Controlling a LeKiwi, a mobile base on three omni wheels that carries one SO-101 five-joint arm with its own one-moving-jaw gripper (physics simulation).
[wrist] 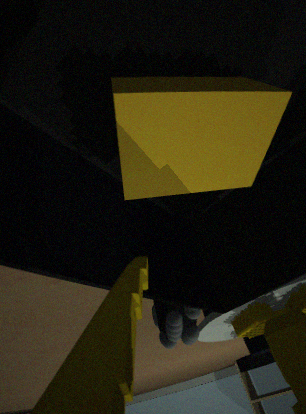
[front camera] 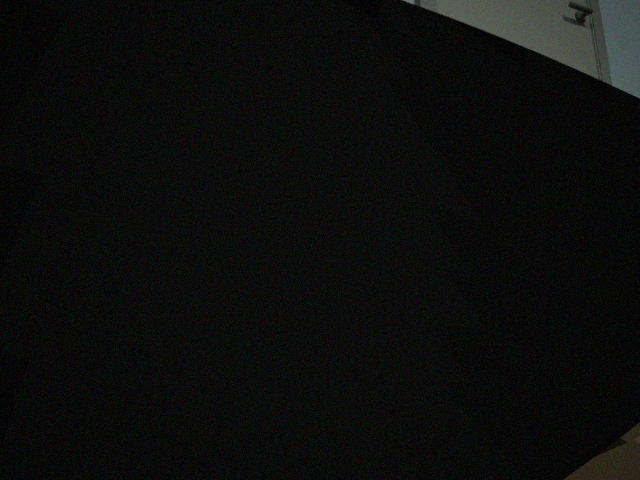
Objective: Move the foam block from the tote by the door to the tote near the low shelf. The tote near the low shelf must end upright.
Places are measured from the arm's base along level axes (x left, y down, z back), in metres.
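Pixels of known places: hand at its tool point: (wrist: pixel 147 268); arm's base at its link origin: (wrist: pixel 277 300).
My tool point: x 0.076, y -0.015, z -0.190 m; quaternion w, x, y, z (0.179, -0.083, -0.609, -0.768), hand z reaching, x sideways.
Note:
For each thing: its top centre in the pictures, then the offset to it from my tool point. "spot": a spot on its surface instead. Level surfaces: height alone.
- yellow foam block at its top centre: (wrist: pixel 200 151) dy +0.057, dx -0.043, dz +0.001 m
- black tote at its top centre: (front camera: pixel 388 166) dy +0.005, dx -0.119, dz -0.028 m
- handle at a spot on its surface: (front camera: pixel 580 11) spot: dy -0.840, dx -1.181, dz -0.913 m
- Brown floor at its surface level: dy +0.105 m
The yellow foam block (wrist: pixel 192 140) lies inside the black tote, in the upper middle of the wrist view. The black tote (front camera: pixel 289 232) (wrist: pixel 55 210) fills most of both views; its inner corners and walls are very dark. My gripper (wrist: pixel 131 310) is open: its notched fixed jaw rises from the lower left of the wrist view, and the moving jaw is out of the picture. The jaw tip shows below the block in the picture, with a dark gap between them. The tote near the low shelf cannot be made out.
A pale door (front camera: pixel 516 31) with a handle (front camera: pixel 580 11) stands beyond the tote at the top right. Brown floor (front camera: pixel 615 459) (wrist: pixel 50 320) shows past the tote. My base's pale disc (wrist: pixel 217 327) and a grey roller wheel (wrist: pixel 174 325) are close to the tote's edge.

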